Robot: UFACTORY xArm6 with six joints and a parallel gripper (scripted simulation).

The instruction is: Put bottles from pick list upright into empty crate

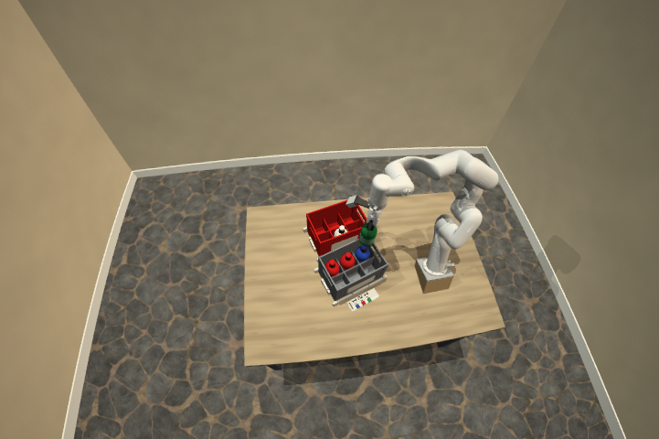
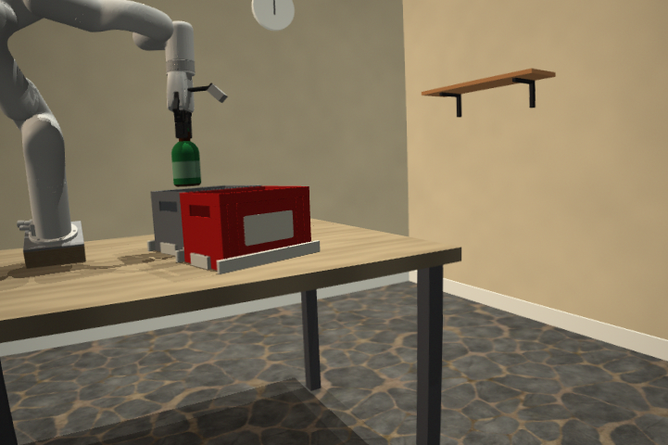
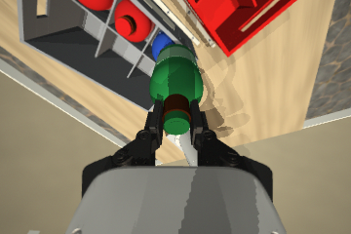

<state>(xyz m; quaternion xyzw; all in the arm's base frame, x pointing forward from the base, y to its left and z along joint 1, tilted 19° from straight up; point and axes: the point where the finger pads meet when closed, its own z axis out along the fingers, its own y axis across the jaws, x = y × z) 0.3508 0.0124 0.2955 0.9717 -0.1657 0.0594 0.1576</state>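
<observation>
Right now my hand is 7 cm above the green-label bottle. The rest, counted from my hand: white-label bottle: 25 cm below, 12 cm ahead, 8 cm to the right; grey crate: 25 cm below, 11 cm to the left, 6 cm ahead; blue bottle: 25 cm below, 2 cm to the left, 1 cm ahead.
</observation>
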